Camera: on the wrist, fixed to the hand. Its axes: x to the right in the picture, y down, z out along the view.
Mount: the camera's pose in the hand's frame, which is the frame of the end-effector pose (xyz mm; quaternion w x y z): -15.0 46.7 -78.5 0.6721 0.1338 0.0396 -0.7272
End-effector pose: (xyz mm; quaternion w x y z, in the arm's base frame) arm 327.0 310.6 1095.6 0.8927 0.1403 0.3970 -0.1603
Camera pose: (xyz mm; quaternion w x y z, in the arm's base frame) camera 284.0 385.3 1062.0 0.4489 -0.0686 0.3828 -0.8045
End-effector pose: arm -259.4 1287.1 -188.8 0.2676 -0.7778 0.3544 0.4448
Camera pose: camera -262.1 1206.1 -144.1 0.5933 -0.7623 -0.2573 0.0261
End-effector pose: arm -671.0 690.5 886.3 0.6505 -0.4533 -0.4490 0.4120
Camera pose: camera -605.7 670.8 823.7 0.8152 0.0926 -0.5505 -0.1540
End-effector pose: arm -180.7 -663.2 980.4 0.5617 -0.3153 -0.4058 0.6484
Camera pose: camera -132.3 -666.3 901.5 0.9073 0.1327 -0.3930 0.0691
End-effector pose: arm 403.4 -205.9 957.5 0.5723 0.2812 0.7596 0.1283
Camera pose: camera 345.4 -166.8 1018.1 0.4102 -0.2919 0.7548 -0.4204
